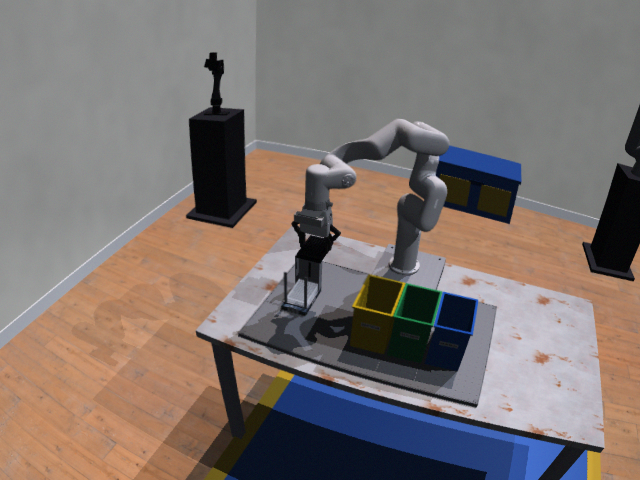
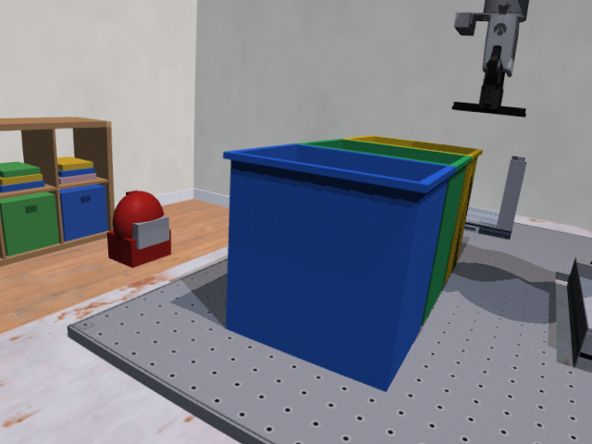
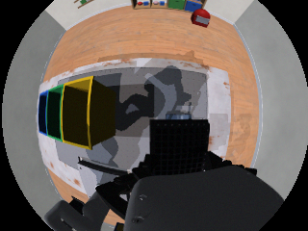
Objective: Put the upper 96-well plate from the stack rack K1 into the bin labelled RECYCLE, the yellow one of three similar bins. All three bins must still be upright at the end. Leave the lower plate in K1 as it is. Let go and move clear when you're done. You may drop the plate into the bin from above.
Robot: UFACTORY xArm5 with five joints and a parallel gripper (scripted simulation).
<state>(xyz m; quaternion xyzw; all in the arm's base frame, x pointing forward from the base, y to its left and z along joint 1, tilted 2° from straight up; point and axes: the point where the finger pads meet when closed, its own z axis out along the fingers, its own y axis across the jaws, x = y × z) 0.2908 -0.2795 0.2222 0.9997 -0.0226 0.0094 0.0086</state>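
Now: hand 9 cm short of the yellow bin, 25 cm to the right of it and 16 cm above it. From my hand the other things lie so: rack post: 7 cm behind, 17 cm below; pale plate: 2 cm behind, 5 cm to the right, 23 cm below; dark 96-well plate: 1 cm below.
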